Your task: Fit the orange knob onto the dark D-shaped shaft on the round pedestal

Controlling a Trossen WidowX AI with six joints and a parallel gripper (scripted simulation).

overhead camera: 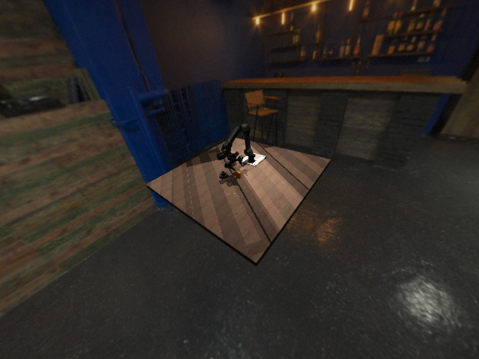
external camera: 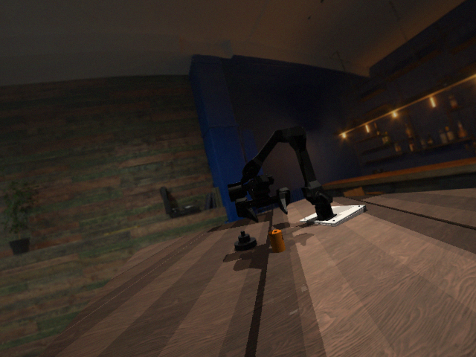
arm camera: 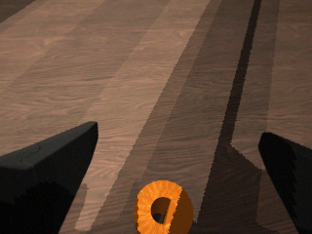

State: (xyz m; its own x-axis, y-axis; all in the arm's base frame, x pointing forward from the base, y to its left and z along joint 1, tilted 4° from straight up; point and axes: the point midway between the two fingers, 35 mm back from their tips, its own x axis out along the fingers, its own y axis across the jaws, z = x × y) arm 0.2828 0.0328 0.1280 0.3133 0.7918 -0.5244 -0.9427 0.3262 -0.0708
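Right now the orange knob is 80 mm below my gripper tip, 30 mm to the right of it and 10 mm behind it. The rest, counted from my gripper tip: dark round pedestal: 170 mm to the right, 80 mm below, 30 mm ahead.
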